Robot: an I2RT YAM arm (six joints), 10 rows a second.
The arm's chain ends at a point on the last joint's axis. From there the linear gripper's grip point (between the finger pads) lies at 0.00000 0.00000 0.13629 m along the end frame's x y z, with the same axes.
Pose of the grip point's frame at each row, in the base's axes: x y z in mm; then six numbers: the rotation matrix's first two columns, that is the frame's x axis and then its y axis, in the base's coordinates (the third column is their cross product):
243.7, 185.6, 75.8, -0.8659, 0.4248, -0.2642, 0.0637, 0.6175, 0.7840
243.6, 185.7, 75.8, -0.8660, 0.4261, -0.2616, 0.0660, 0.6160, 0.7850
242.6, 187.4, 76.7, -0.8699, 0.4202, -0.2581, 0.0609, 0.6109, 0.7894
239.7, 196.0, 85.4, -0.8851, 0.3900, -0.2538, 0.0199, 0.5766, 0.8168
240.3, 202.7, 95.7, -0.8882, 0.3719, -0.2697, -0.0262, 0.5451, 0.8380
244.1, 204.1, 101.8, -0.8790, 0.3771, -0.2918, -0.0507, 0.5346, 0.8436
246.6, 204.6, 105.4, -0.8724, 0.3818, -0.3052, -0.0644, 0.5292, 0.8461
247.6, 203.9, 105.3, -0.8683, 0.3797, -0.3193, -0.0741, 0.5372, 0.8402
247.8, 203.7, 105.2, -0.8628, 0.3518, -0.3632, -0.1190, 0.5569, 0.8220
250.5, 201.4, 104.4, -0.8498, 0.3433, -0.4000, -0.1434, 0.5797, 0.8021
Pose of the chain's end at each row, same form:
176.1, 95.4, 152.4, -0.8659, 0.4248, -0.2642, 0.0637, 0.6175, 0.7840
176.1, 95.4, 152.3, -0.8660, 0.4261, -0.2616, 0.0660, 0.6160, 0.7850
175.9, 96.0, 152.6, -0.8699, 0.4202, -0.2581, 0.0609, 0.6109, 0.7894
176.3, 98.2, 156.0, -0.8851, 0.3900, -0.2538, 0.0199, 0.5766, 0.8168
177.8, 100.3, 160.4, -0.8882, 0.3719, -0.2697, -0.0262, 0.5451, 0.8380
179.5, 101.0, 163.2, -0.8790, 0.3771, -0.2918, -0.0507, 0.5346, 0.8436
180.6, 101.3, 165.0, -0.8724, 0.3818, -0.3052, -0.0644, 0.5292, 0.8461
180.7, 101.2, 165.0, -0.8683, 0.3797, -0.3193, -0.0741, 0.5372, 0.8402
180.8, 101.1, 165.0, -0.8628, 0.3518, -0.3632, -0.1190, 0.5569, 0.8220
181.4, 100.7, 164.8, -0.8498, 0.3433, -0.4000, -0.1434, 0.5797, 0.8021

